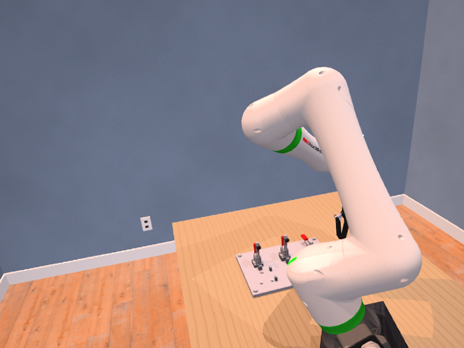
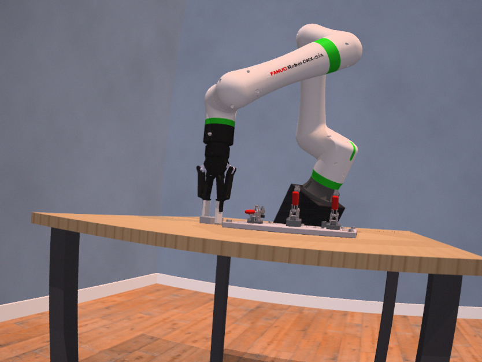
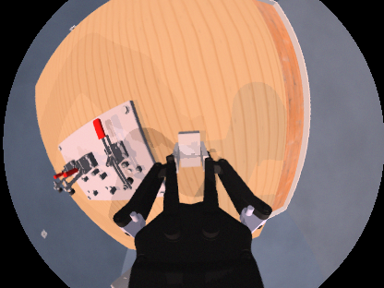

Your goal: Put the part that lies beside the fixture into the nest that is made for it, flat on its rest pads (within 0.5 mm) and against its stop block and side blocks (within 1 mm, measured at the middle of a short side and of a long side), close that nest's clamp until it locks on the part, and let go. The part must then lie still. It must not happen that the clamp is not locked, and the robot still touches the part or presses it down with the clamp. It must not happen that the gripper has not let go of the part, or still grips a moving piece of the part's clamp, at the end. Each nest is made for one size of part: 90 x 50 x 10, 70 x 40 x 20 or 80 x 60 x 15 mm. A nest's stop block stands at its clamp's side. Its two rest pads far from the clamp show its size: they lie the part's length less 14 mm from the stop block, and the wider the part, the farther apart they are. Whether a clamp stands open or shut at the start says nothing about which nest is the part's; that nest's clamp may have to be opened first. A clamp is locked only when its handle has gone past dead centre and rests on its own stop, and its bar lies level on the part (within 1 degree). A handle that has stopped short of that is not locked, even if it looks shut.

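The grey fixture plate lies 250 mm to the left of my hand, 40 mm behind it and 30 mm below it. From my hand the other things lie so: pale grey part 30 mm below.
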